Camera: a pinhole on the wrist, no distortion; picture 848 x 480 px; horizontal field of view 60.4 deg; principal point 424.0 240.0 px. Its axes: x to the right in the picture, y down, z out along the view. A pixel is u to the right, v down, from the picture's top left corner.
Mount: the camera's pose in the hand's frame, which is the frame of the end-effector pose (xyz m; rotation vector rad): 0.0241 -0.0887 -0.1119 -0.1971 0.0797 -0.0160
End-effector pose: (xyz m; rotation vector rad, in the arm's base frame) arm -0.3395 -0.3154 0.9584 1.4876 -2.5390 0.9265
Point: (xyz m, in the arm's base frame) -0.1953 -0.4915 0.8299
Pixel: 350.0 24.2
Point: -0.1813 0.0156 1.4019
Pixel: behind the camera
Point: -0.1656 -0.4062 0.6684
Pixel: 119.4 176.4
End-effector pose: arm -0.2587 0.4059 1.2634 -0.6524 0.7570 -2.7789
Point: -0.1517 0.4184 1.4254
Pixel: 194.1 91.6
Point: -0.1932 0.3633 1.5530
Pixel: 436.1 53.2
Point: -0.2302 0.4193 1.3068
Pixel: 190.3 356.7
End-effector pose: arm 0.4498 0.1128 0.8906 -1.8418 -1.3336 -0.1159
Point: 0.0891 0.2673 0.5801
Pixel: 47.0 22.1
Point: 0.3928 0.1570 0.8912
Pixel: 296.2 263.0
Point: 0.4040 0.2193 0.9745
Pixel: 753.6 76.8
